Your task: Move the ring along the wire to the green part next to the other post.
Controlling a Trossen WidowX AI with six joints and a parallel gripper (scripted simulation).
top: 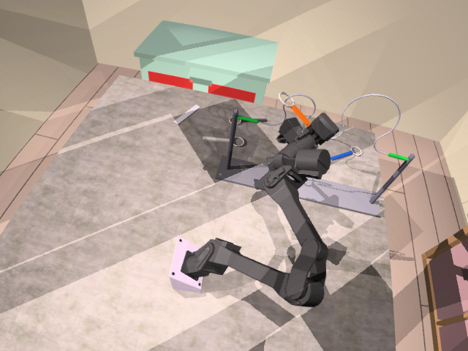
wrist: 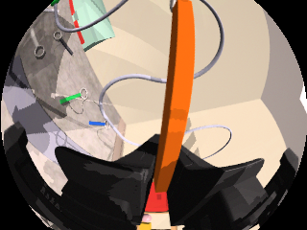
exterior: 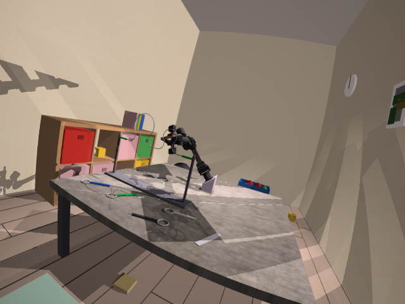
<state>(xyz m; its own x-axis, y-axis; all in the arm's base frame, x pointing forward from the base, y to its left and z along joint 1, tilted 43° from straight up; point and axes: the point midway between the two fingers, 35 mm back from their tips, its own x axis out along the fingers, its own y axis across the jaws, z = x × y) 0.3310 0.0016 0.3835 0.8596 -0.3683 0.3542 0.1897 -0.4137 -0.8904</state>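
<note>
The ring with orange handle lies 1 cm ahead of my gripper tip, 8 cm to the left of it and 3 cm above it. Round my gripper tip: flat white strip: 29 cm ahead, 49 cm to the left, 33 cm below.
</note>
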